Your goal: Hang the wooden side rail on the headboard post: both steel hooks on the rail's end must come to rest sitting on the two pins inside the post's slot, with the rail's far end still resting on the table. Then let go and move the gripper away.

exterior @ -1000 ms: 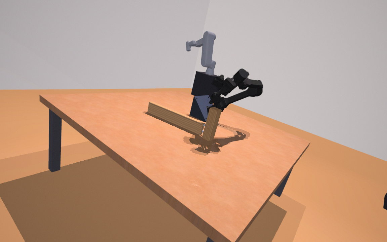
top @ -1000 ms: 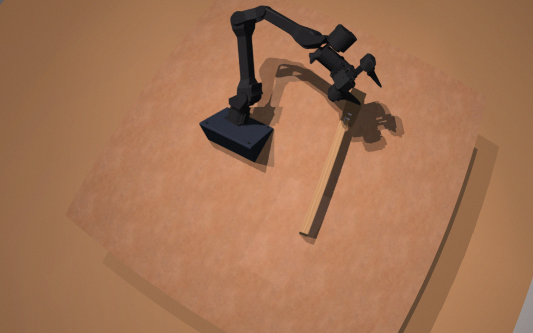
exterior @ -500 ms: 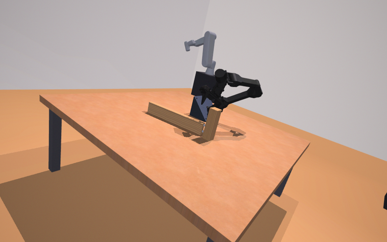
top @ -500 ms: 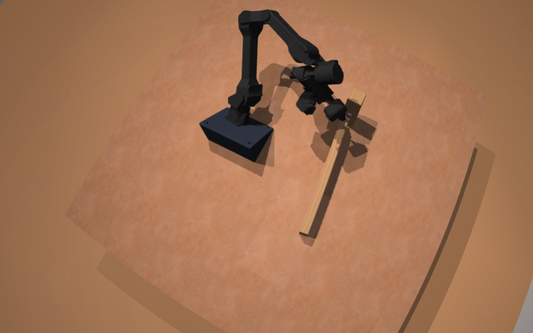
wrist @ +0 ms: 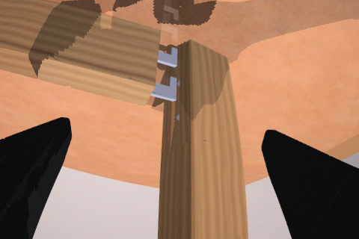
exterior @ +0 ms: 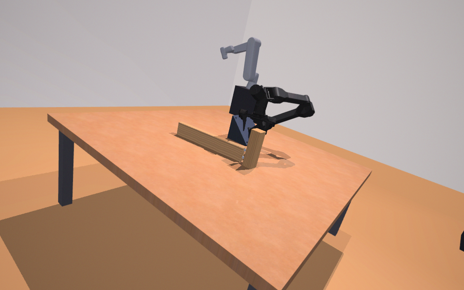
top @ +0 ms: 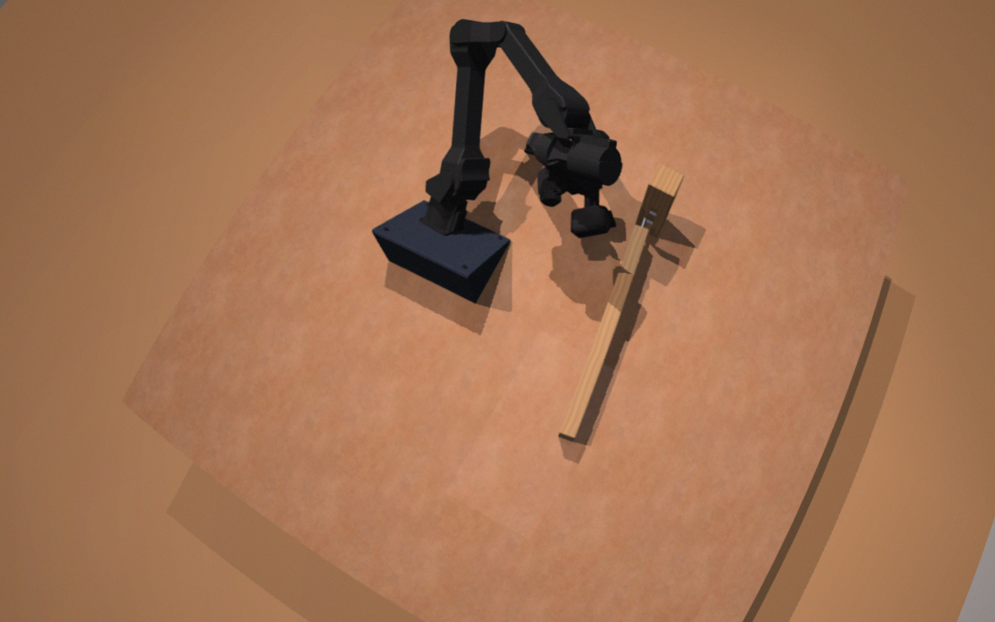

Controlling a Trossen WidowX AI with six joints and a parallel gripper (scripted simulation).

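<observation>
My gripper tip is 7 cm to the right of the wooden headboard post, 6 cm short of it and 5 cm above it.
</observation>
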